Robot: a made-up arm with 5 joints.
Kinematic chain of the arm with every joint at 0, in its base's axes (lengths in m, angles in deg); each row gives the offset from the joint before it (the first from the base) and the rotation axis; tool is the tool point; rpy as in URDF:
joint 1: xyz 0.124 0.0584 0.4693 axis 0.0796 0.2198 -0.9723
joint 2: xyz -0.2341 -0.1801 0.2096 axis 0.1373 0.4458 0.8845
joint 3: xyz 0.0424 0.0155 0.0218 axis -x
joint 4: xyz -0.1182 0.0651 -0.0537 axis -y
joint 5: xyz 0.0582 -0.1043 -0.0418 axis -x
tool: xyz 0.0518 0.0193 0.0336 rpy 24 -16.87 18.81
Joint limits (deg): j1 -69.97..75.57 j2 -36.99..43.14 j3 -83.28..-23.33 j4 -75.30..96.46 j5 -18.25..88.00
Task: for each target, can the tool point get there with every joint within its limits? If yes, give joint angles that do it. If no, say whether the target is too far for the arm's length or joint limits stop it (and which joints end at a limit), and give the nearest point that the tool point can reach.
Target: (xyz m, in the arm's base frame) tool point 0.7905 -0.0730 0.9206
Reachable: no: too far | nearest point 0.2091 -0.2863 0.7333 | short by 0.647 m
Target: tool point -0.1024 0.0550 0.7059
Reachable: yes | joints 48.62 -24.91 -38.98 15.95 5.43
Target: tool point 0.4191 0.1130 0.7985
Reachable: no: joint limits stop it (at a limit: joint 1, joint 2, joint 3, joint 5) | nearest point 0.1220 0.1905 0.6949 | short by 0.324 m
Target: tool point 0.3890 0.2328 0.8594
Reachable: no: joint limits stop it (at a limit: joint 1, joint 3) | nearest point 0.1214 0.2399 0.7056 | short by 0.309 m
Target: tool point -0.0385 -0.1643 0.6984
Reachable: yes | joints -17.24 -13.04 -46.99 53.23 71.22
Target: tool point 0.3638 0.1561 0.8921
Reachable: no: joint limits stop it (at a limit: joint 1, joint 3) | nearest point 0.1197 0.2017 0.7018 | short by 0.313 m
